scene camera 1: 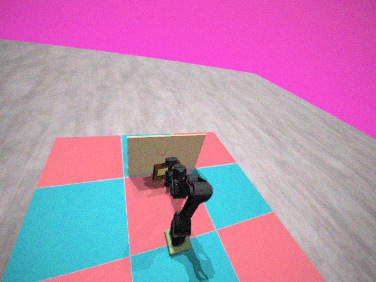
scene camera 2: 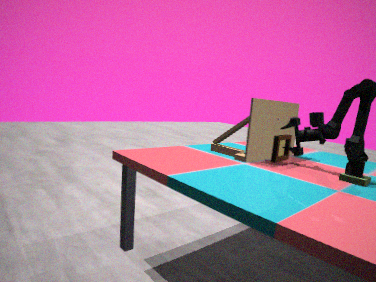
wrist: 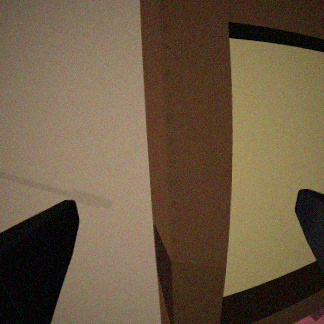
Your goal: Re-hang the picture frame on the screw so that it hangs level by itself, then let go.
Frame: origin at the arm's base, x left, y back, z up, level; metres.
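Seen in the pictures: gripper, between the fingertips: (scene camera 1: 166, 164) (scene camera 2: 281, 138) (wrist: 190, 207); arm's base, origin of its link: (scene camera 1: 177, 237) (scene camera 2: 354, 175).
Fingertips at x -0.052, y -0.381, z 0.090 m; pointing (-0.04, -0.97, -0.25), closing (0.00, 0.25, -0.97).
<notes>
Offsets run from my fingertips to a thing's top centre. Level surfaces: height alone.
The brown picture frame {dx -0.003, dy +0.005, dz +0.014 m} (scene camera 1: 156, 173) (scene camera 2: 276, 149) (wrist: 192, 125) with a yellowish panel stands low at the foot of the upright tan board (scene camera 1: 145, 150) (scene camera 2: 260, 130) (wrist: 70, 100), off the screw. The screw shows in the scene camera 2 view as a tiny dark speck {dx -0.012, dy -0.038, dz +0.095 m} (scene camera 2: 278, 119) on the board above the frame; it does not show in the wrist view. My gripper (scene camera 2: 292, 138) (wrist: 190, 207) is open in front of the frame. One finger is beyond the frame's upper edge, the other in front of its panel, with the upper bar across the gap, ungripped. In the scene camera 1 view the arm hides the frame's right part.
A wooden brace (scene camera 2: 231, 131) props the board from behind. The table {dz -0.115 m} (scene camera 1: 75, 220) (scene camera 2: 240, 187) has pink and cyan squares. The arm's base (scene camera 1: 179, 246) (scene camera 2: 354, 179) stands in front of the board. A thin shadow lies on the board in the wrist view.
</notes>
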